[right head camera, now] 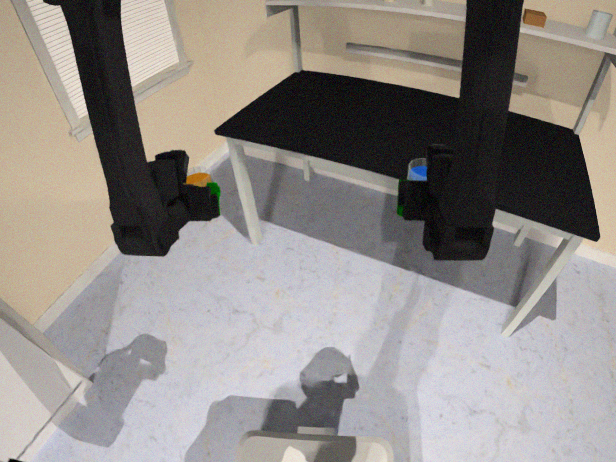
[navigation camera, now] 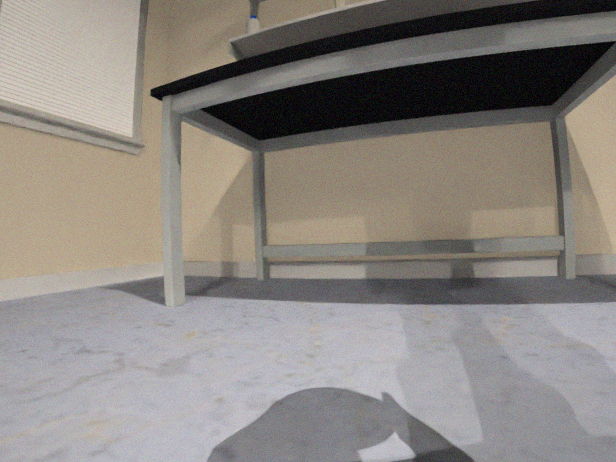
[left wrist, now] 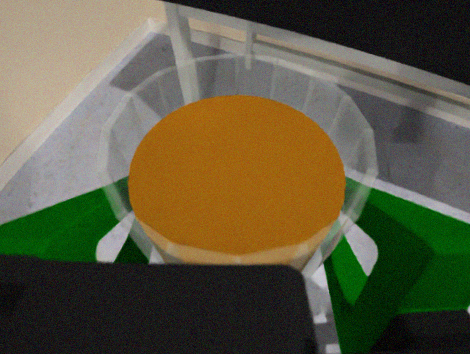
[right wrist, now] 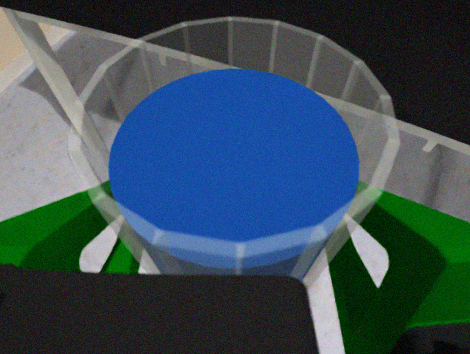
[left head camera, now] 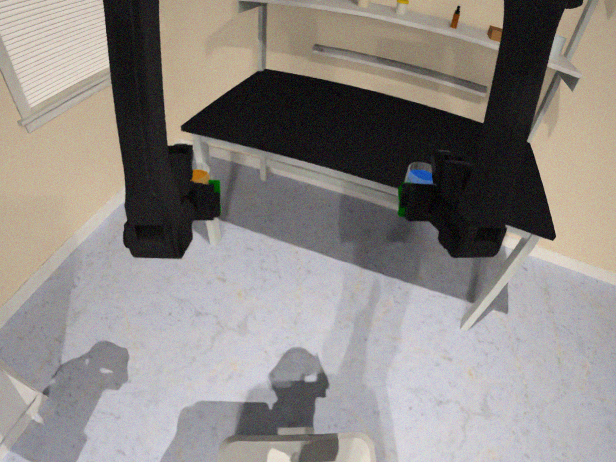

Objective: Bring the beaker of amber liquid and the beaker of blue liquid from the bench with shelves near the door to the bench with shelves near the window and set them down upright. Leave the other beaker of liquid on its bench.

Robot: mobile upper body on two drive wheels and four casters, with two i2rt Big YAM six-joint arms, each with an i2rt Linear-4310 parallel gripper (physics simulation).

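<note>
My left gripper (left head camera: 206, 192) (right head camera: 202, 192) is shut on the beaker of amber liquid (left head camera: 201, 176) (right head camera: 199, 179) (left wrist: 237, 175), which is upright in front of the bench's left front corner. My right gripper (left head camera: 417, 192) (right head camera: 415, 192) is shut on the beaker of blue liquid (left head camera: 420, 176) (right head camera: 419, 172) (right wrist: 234, 155), also upright, near the bench's front edge in the head views. The black-topped bench with shelves (left head camera: 320, 115) (right head camera: 350, 115) (navigation camera: 171, 210) near the window stands ahead. The other beaker of liquid does not show.
The window (left head camera: 55, 50) (right head camera: 152, 40) (navigation camera: 70, 65) is on the left wall. A shelf (left head camera: 430, 24) (right head camera: 440, 10) above the bench holds small bottles and a brown box (left head camera: 495, 33) (right head camera: 534, 18). A white cabinet (right head camera: 25, 390) shows at the lower left. Bench legs reach the floor.
</note>
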